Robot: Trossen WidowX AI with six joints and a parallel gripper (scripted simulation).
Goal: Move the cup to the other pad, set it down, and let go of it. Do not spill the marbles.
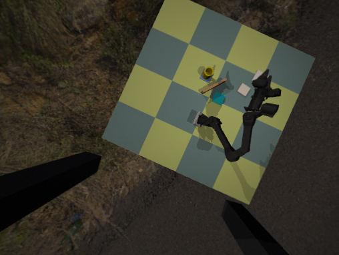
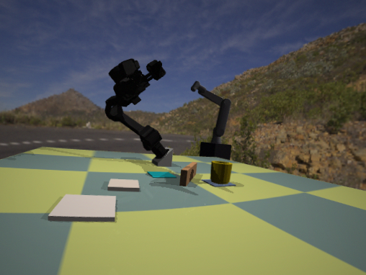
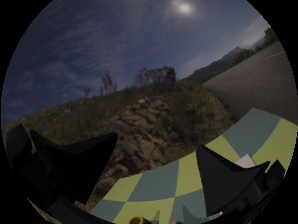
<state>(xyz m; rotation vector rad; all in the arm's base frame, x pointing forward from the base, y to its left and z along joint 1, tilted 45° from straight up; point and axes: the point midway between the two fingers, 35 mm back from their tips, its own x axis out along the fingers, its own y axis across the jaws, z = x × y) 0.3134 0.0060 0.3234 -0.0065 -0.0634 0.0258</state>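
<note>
My gripper tip is 300 mm above the yellow cup, 270 mm to the right of it and 40 mm short of it. Also, from my gripper tip: brown wooden bar 320 mm below, 190 mm to the left, 30 mm behind; then blue-grey pad 340 mm below, 260 mm to the left, 50 mm ahead; then teal pad 340 mm below, 120 mm to the left, 100 mm behind.
</note>
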